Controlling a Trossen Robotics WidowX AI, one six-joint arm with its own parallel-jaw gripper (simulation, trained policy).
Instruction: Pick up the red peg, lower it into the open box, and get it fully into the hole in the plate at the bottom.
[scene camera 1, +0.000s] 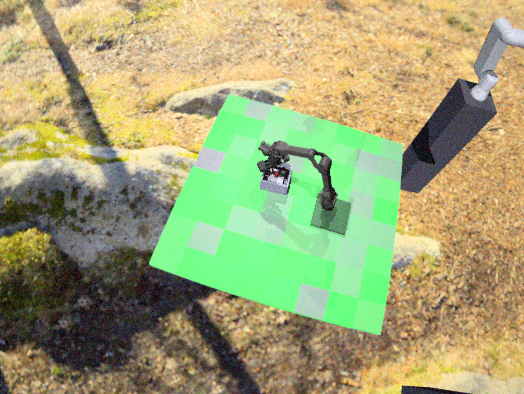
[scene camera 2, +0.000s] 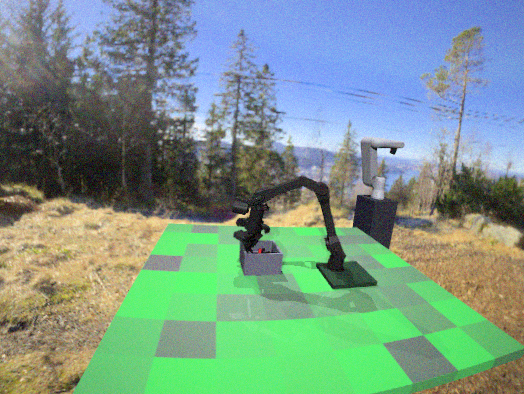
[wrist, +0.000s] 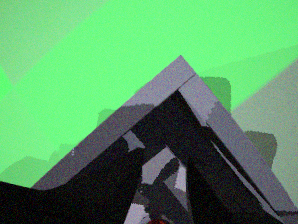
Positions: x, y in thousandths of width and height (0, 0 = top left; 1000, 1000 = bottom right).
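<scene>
There's a grey box (wrist: 592, 453) that I can see, and along with the box I can see my gripper (wrist: 555, 712).
</scene>
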